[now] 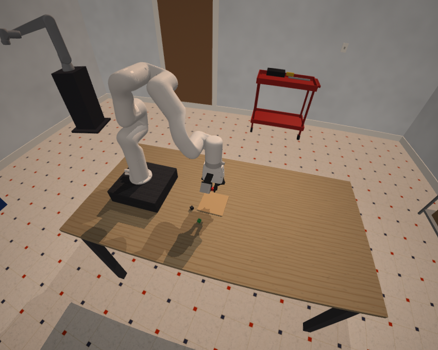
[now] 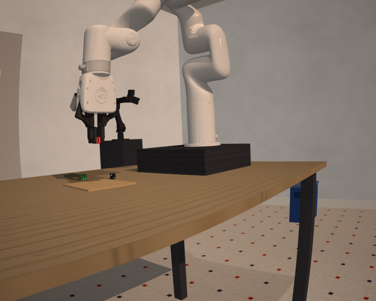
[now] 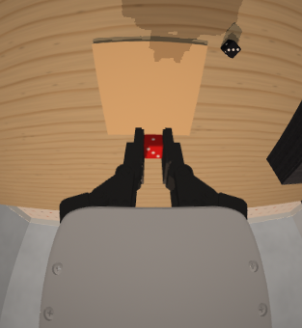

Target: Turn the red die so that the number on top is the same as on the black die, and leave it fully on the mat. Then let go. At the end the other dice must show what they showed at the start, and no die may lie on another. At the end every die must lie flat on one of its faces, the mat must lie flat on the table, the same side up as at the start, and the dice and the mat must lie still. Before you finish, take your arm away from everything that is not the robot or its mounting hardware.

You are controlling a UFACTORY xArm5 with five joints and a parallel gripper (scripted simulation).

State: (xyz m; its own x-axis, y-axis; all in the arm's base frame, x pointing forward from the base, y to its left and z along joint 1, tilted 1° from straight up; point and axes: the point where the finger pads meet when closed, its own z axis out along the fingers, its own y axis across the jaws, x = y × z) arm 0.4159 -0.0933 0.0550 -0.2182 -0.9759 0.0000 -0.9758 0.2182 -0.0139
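The tan mat is 120 mm below my hand. The rest, counted from my hand: black die 110 mm behind, 50 mm to the right, 120 mm below; green die 60 mm behind, 130 mm to the right, 120 mm below; red die 10 mm below.
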